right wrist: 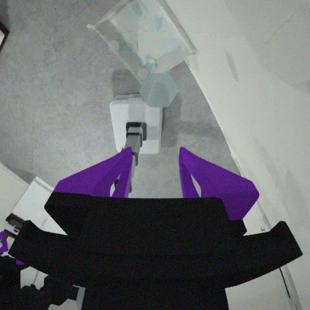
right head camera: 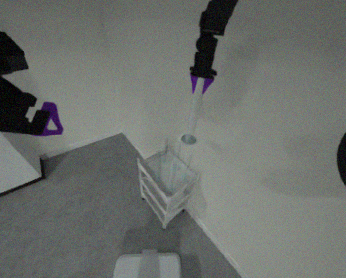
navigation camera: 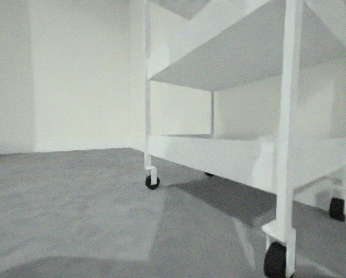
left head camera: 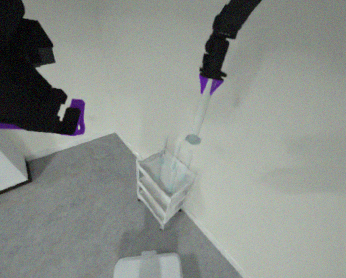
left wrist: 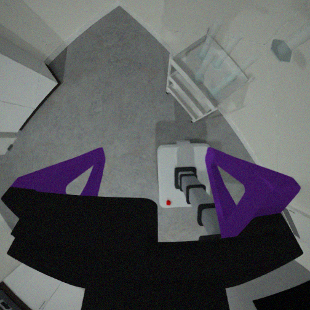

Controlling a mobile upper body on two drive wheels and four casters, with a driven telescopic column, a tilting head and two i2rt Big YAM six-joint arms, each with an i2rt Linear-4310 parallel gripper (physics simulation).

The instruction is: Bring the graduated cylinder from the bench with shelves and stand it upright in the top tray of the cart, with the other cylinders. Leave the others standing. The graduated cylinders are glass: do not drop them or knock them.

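Places are measured from the left arm's base along level axes (x back, y right, z up), in centimetres.
Where they show: left gripper, between the fingertips: [right head camera: 40,129] [left head camera: 59,129]; right gripper, between the fingertips: [right head camera: 197,93] [left head camera: 205,94].
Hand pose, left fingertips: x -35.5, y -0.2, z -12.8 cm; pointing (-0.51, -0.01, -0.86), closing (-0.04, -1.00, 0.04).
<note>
After its pixels a point has its place.
My right gripper [left head camera: 208,93] {x -68.5, y 43.8, z -14.2 cm} [right head camera: 199,92] {x -68.5, y 43.8, z -14.2 cm} [right wrist: 155,152] is shut on a clear graduated cylinder [left head camera: 202,114] {x -65.4, y 43.8, z -23.2 cm} [right head camera: 194,114] {x -65.5, y 43.5, z -23.4 cm}, which hangs roughly upright, hexagonal base down. The base also shows in both wrist views. The white cart [left head camera: 165,212] {x -57.1, y 35.5, z -117.6 cm} [right head camera: 166,212] {x -55.0, y 35.6, z -112.7 cm} [left wrist: 194,83] [navigation camera: 290,125] {x -54.9, y 36.0, z -140.9 cm} stands below; in the left wrist view the held base appears right of its top tray. Several glass cylinders [left head camera: 172,170] {x -66.9, y 35.9, z -69.9 cm} [left wrist: 218,60] [right wrist: 157,22] stand in that tray. How high the held base is above the rim is unclear. My left gripper [left wrist: 154,152] is open and empty, away from the cart.
The robot's white base [left head camera: 147,267] {x -24.4, y 21.3, z -137.3 cm} [right head camera: 145,267] {x -23.3, y 20.2, z -137.3 cm} [left wrist: 167,170] [right wrist: 119,120] is close in front of the cart. Pale walls meet behind and beside the cart. A white cabinet [left head camera: 10,170] {x -110.8, y -125.2, z -130.8 cm} [right head camera: 15,165] {x -107.8, y -129.3, z -122.9 cm} [left wrist: 25,90] stands at the picture's left. The bench with shelves is not recognisable.
</note>
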